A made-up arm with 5 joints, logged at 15 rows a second.
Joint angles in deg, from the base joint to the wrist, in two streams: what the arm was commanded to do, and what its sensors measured. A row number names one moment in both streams.
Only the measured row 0 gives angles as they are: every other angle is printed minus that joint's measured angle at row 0.
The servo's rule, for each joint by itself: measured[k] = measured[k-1] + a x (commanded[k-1-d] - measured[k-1]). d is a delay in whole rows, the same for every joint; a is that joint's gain. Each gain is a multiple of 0.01, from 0.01 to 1. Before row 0 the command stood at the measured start. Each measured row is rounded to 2 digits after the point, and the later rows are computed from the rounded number. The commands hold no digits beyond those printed.
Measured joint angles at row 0:
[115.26, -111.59, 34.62, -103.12, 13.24]
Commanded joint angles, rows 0 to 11:
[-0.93, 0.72, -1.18, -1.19, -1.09]
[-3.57, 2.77, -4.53, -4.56, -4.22]
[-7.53, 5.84, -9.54, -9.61, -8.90]
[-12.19, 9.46, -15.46, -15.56, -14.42]
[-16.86, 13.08, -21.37, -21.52, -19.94]
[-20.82, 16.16, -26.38, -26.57, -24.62]
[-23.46, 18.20, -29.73, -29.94, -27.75]
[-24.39, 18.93, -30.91, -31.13, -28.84]
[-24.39, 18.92, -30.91, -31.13, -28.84]
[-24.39, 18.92, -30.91, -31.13, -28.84]
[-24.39, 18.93, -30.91, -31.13, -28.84]
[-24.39, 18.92, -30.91, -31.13, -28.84]
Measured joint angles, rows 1 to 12:
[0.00, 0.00, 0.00, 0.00, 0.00]
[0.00, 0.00, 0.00, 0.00, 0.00]
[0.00, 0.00, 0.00, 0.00, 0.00]
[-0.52, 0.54, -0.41, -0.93, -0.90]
[-2.23, 2.21, -1.85, -3.76, -3.66]
[-5.20, 4.93, -4.54, -8.32, -8.01]
[-9.11, 8.33, -8.36, -13.97, -13.33]
[-13.45, 11.89, -12.91, -19.86, -18.82]
[-17.58, 15.09, -17.62, -25.09, -23.63]
[-20.87, 17.42, -21.86, -28.87, -27.05]
[-22.84, 18.55, -25.03, -30.63, -28.54]
[-23.71, 18.83, -27.09, -31.02, -28.79]
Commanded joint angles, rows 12 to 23:
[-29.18, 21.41, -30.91, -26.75, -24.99]
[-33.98, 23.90, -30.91, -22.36, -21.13]
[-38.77, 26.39, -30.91, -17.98, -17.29]
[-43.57, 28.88, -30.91, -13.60, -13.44]
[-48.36, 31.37, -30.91, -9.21, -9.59]
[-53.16, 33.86, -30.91, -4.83, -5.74]
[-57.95, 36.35, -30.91, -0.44, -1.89]
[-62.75, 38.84, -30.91, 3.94, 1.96]
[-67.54, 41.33, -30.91, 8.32, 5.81]
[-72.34, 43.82, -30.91, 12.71, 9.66]
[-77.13, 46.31, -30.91, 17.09, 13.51]
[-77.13, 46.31, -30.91, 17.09, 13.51]
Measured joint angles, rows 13 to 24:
[-24.09, 18.90, -28.43, -31.11, -28.83]
[-24.26, 18.92, -29.30, -31.13, -28.84]
[-24.33, 18.92, -29.86, -31.13, -28.84]
[-27.05, 20.79, -30.23, -27.71, -25.64]
[-30.93, 23.12, -30.47, -23.54, -21.90]
[-35.32, 25.57, -30.62, -19.20, -18.07]
[-39.94, 28.05, -30.72, -14.83, -14.23]
[-44.66, 30.54, -30.79, -10.45, -10.38]
[-49.42, 33.03, -30.83, -6.07, -6.53]
[-54.20, 35.52, -30.86, -1.68, -2.68]
[-58.99, 38.01, -30.88, 2.70, 1.17]
[-63.78, 40.50, -30.89, 7.08, 5.02]

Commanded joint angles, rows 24 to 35:
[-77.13, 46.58, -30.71, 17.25, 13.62]
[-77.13, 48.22, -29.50, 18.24, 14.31]
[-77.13, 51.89, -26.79, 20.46, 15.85]
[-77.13, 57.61, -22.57, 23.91, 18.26]
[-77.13, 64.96, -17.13, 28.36, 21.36]
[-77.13, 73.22, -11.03, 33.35, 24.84]
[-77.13, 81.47, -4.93, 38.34, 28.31]
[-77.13, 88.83, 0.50, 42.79, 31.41]
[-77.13, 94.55, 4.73, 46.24, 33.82]
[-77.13, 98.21, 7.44, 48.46, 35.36]
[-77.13, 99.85, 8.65, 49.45, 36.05]
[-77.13, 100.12, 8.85, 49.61, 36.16]
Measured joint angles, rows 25 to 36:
[-68.57, 42.99, -30.90, 11.47, 8.87]
[-73.36, 45.48, -30.90, 15.85, 12.72]
[-75.47, 46.10, -30.90, 16.82, 13.38]
[-76.40, 46.46, -30.83, 17.16, 13.58]
[-76.81, 47.78, -30.36, 18.00, 14.19]
[-76.99, 50.86, -29.11, 19.92, 15.57]
[-77.07, 55.92, -26.82, 23.03, 17.80]
[-77.10, 62.70, -23.43, 27.19, 20.75]
[-77.12, 70.59, -19.09, 31.99, 24.14]
[-77.13, 78.75, -14.13, 36.94, 27.60]
[-77.13, 86.31, -9.01, 41.50, 30.76]
[-77.13, 92.49, -4.20, 45.20, 33.30]

